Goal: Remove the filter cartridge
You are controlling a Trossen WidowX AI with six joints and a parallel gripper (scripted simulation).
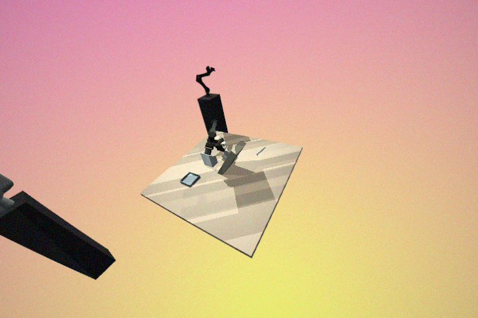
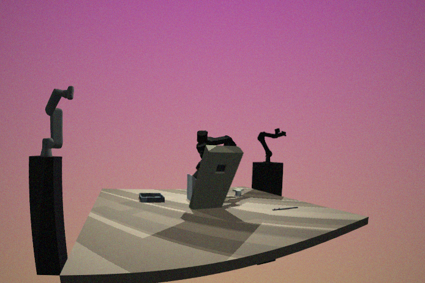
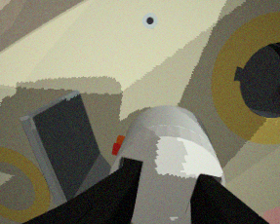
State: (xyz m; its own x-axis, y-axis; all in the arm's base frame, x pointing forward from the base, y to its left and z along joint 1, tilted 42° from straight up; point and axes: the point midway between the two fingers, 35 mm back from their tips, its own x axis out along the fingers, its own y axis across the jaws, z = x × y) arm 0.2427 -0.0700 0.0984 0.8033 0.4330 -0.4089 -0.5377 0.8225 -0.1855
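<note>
Now: gripper tip 1 cm short of the filter cartridge and 1 cm above it. Also, from my gripper tip: tray: 30 cm to the right, 30 cm behind, 24 cm below.
</note>
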